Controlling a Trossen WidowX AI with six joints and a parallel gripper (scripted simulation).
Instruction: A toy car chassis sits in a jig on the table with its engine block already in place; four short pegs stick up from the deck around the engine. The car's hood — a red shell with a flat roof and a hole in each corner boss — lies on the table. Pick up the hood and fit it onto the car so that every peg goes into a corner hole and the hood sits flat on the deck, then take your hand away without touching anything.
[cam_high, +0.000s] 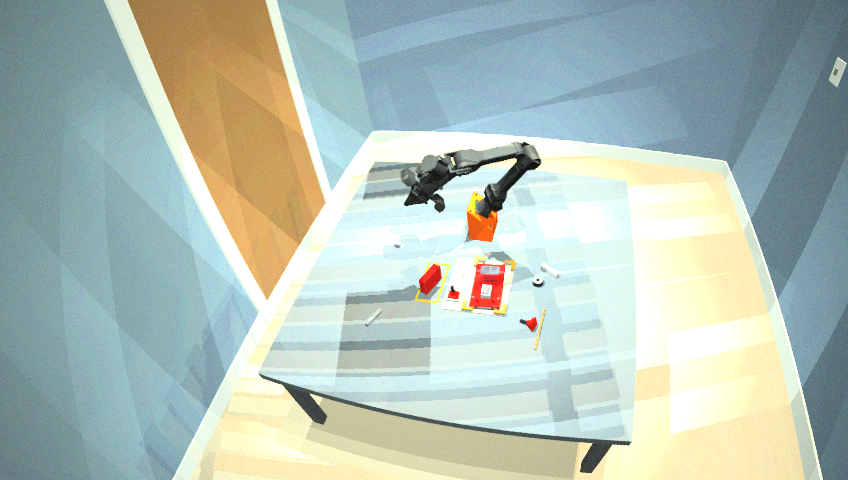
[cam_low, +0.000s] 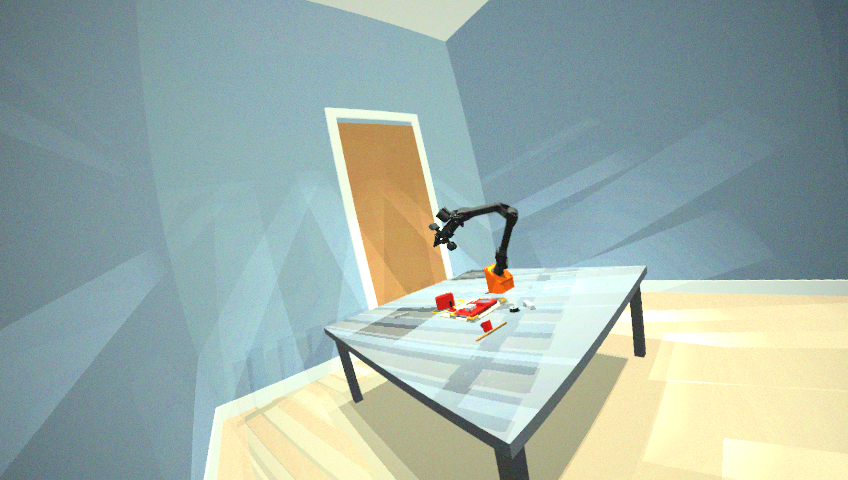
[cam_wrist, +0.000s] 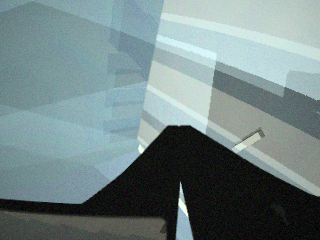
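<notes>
Right now the red hood is 7 cm ahead of my gripper tip, 6 cm to the left of it and 29 cm below it. Round my gripper tip: wooden stick (27 cm ahead, 46 cm to the left, 33 cm below); then black wheel (6 cm ahead, 45 cm to the left, 32 cm below).
</notes>
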